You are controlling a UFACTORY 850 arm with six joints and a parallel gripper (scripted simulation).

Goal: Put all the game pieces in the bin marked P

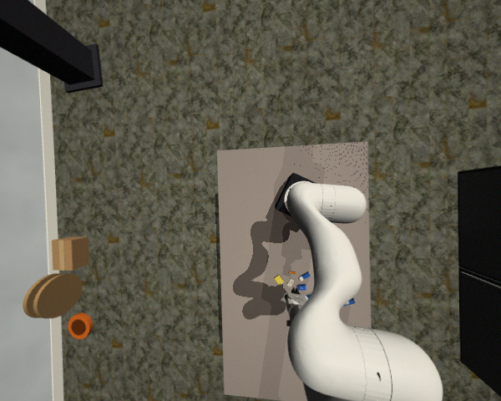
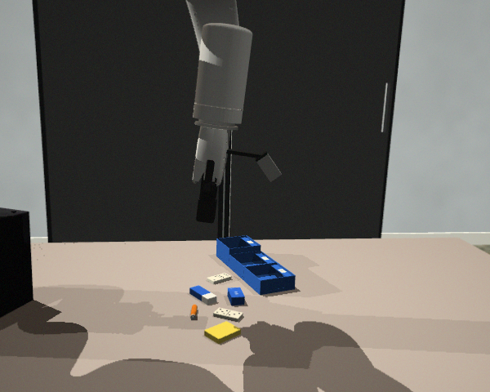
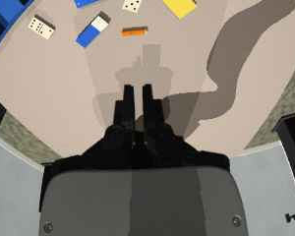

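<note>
Right now my hand is 200 mm to the right of the joined blue bins, 180 mm above it and 140 mm short of it. From my hand the other things lie so: orange cylinder 200 mm below, 20 mm behind, 10 mm to the left; blue-and-white eraser 200 mm below, 70 mm to the left, 10 mm ahead; yellow block 200 mm below, 80 mm to the right, 20 mm ahead.
</note>
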